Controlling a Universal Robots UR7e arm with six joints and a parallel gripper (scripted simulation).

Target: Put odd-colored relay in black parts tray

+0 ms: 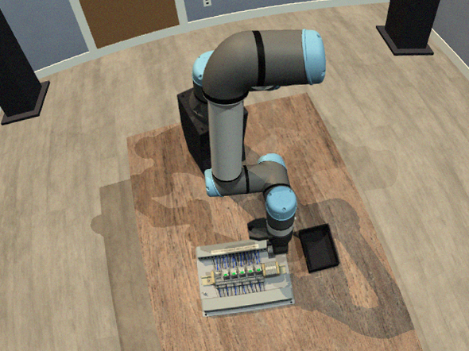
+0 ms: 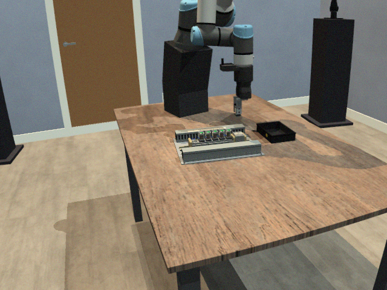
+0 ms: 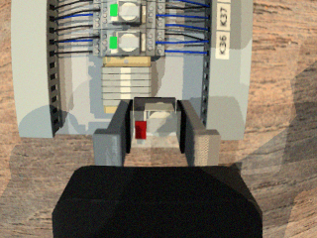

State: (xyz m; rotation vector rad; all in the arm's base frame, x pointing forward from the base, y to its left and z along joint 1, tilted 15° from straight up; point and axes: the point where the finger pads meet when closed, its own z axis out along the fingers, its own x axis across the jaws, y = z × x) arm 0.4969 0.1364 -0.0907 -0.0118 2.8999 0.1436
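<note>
Now: hand 30 mm past the black parts tray, 180 mm to the right of it and 130 mm above it. From my hand the other things lie so: grey relay panel (30 mm ahead, 100 mm to the right, 120 mm below).
</note>
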